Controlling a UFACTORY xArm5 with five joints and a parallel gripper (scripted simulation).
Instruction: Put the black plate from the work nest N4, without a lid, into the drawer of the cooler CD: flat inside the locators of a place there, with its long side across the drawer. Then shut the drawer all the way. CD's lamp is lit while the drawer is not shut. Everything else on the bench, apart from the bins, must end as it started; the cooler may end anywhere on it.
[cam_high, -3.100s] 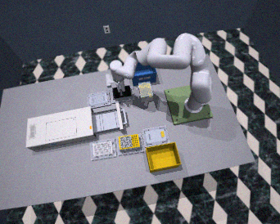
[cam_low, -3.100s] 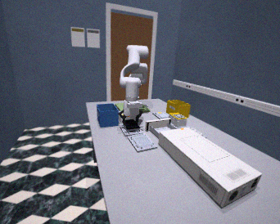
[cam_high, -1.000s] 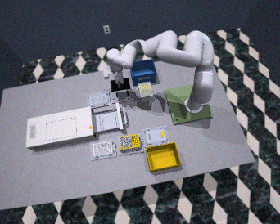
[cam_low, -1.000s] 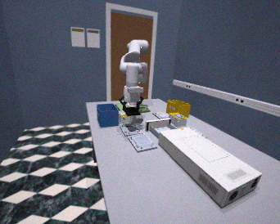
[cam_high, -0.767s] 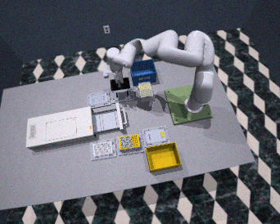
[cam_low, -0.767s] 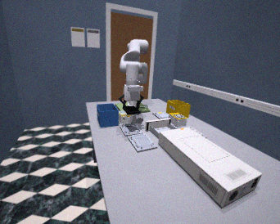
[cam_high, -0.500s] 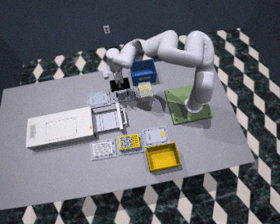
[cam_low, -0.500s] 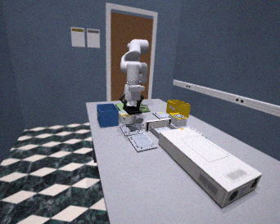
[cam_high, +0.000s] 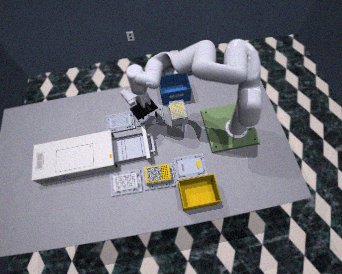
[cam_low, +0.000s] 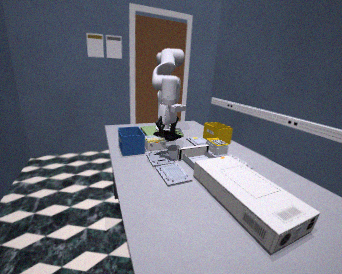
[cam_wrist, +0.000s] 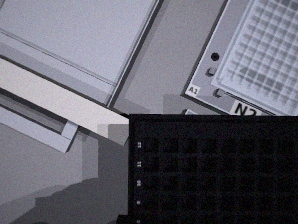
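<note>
Right now the cooler drawer is 170 mm to the left of my hand, 130 mm ahead of it and 120 mm below it. Also, from my hand: clear plate: 160 mm ahead, 140 mm below, 20 mm to the right; then black plate: 10 mm below; then blue bin: 190 mm behind, 170 mm to the right, 120 mm below.
</note>
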